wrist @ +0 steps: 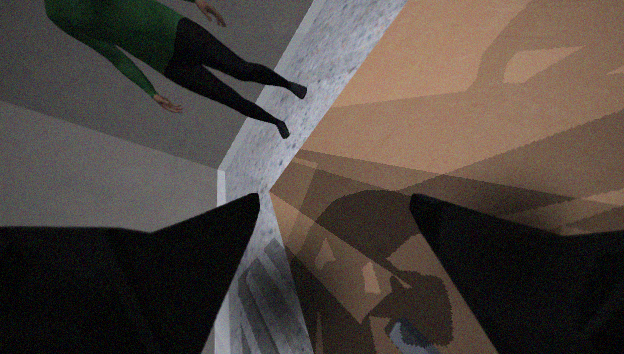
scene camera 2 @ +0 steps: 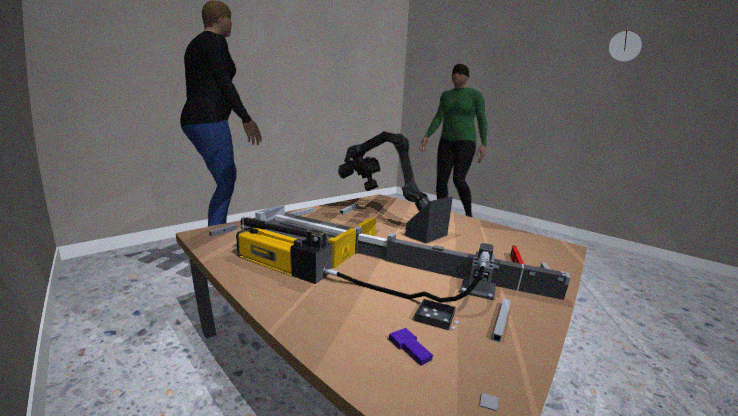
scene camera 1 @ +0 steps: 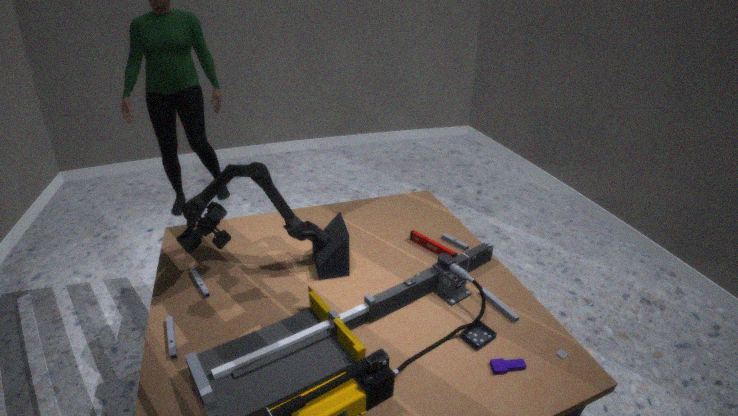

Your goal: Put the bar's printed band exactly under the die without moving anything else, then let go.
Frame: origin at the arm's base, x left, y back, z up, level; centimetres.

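Seen in the pictures: gripper, between the fingertips: (wrist: 334,200) (scene camera 2: 376,179); arm's base, origin of its link: (scene camera 2: 428,212) (scene camera 1: 324,240).
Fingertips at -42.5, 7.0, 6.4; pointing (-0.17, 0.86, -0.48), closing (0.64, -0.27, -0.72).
Note:
Pixels of each thing's top centre, then the offset from my fingertips to it, as dx, dy, dz. "spot": a spot on its surface instead.
- dark grey rail, a spot on its surface: (scene camera 2: 428,256) (scene camera 1: 407,294) spot: +66.2, -35.6, -11.3
- short grey piece, a spot on its surface: (wrist: 410,336) spot: -6.8, -7.4, -14.5
- Yellow machine body, a spot on its surface: (scene camera 1: 333,400) spot: +37.6, -73.9, -8.1
- black cable, a spot on its surface: (scene camera 2: 379,290) (scene camera 1: 427,352) spot: +66.9, -56.9, -16.0
- Small black tray, a spot on its surface: (scene camera 2: 435,314) (scene camera 1: 476,335) spot: +84.0, -53.6, -16.1
- purple block, centre of its top: (scene camera 2: 411,343) (scene camera 1: 509,363) +88.4, -67.5, -15.0
- red bar, centre of its top: (scene camera 2: 519,256) (scene camera 1: 433,242) +85.3, -6.1, -12.5
A long pale bar (scene camera 1: 279,345) (scene camera 2: 374,239) lies over a dark bed and past yellow plates, in line with a dark grey rail (scene camera 1: 403,294) (scene camera 2: 428,256). A bracketed head (scene camera 1: 450,276) (scene camera 2: 483,263) with a silver cylinder straddles the rail; I cannot tell whether it is the die. No printed band is clear. My gripper (scene camera 1: 205,240) (scene camera 2: 358,178) (wrist: 334,200) is open and empty, raised above the table's far-left part in scene camera 1, well away from the long bar. A short grey piece (wrist: 410,336) shows low in the wrist view.
Yellow machine body (scene camera 1: 333,400) (scene camera 2: 266,251), with a black cable (scene camera 1: 431,345) (scene camera 2: 379,291) to the head. Small black tray (scene camera 1: 478,335) (scene camera 2: 435,314), purple block (scene camera 1: 508,365) (scene camera 2: 410,346), red bar (scene camera 1: 432,243) (scene camera 2: 516,255). Grey bars (scene camera 1: 199,282) (scene camera 1: 170,336) (scene camera 1: 501,304) lie about. People stand beyond the table.

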